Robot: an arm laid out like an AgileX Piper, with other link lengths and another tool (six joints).
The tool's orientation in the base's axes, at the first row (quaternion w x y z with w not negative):
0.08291 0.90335 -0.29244 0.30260
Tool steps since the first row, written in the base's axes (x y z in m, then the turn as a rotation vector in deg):
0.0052 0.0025 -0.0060 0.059 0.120 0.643
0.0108 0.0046 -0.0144 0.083 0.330 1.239
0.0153 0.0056 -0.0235 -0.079 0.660 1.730
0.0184 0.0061 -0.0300 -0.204 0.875 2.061
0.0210 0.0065 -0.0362 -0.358 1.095 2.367
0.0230 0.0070 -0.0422 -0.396 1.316 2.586
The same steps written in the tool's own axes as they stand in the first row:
-0.0014 -0.0049 0.0066 0.363 -0.149 -0.526
-0.0038 -0.0096 0.0154 0.633 -0.351 -1.062
-0.0068 -0.0128 0.0247 0.663 -0.539 -1.644
-0.0089 -0.0148 0.0313 0.677 -0.651 -2.043
-0.0111 -0.0165 0.0374 0.654 -0.750 -2.437
-0.0136 -0.0179 0.0431 0.654 -0.914 -2.704

